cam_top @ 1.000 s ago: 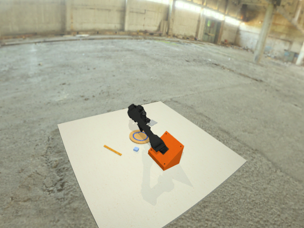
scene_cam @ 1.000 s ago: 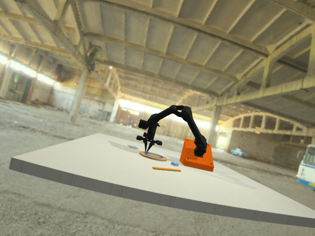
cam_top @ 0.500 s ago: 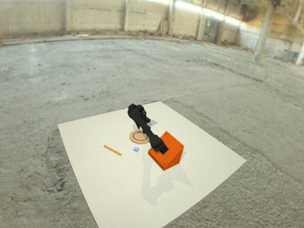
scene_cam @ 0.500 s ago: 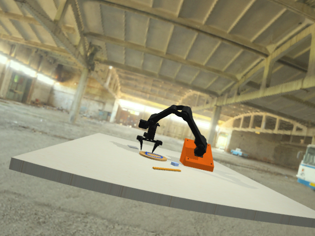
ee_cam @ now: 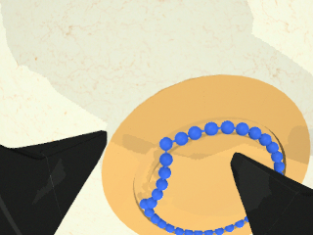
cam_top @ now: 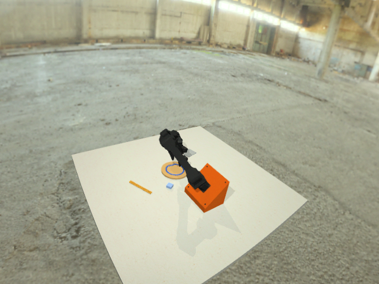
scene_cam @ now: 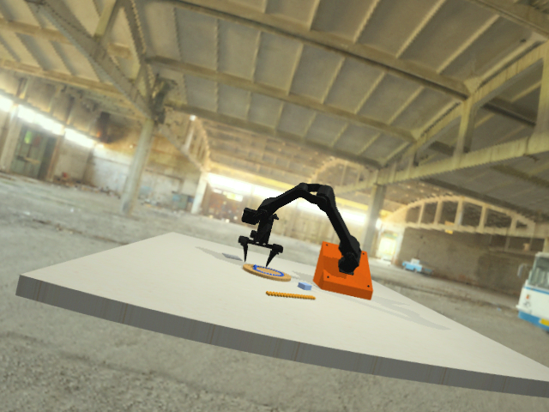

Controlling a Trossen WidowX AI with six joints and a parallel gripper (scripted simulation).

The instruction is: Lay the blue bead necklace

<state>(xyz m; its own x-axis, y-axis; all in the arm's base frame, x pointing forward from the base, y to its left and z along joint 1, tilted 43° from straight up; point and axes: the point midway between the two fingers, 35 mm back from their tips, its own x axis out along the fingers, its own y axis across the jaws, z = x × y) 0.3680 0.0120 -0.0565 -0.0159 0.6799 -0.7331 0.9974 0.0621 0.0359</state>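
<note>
The round tan bead board is 5 cm behind my gripper tip, 4 cm to the left of it and 1 cm below it. Round my gripper tip: flat grey tile 11 cm ahead, 19 cm to the right, 2 cm below; then small light-blue block 19 cm behind, 16 cm to the left, 1 cm below.
</note>
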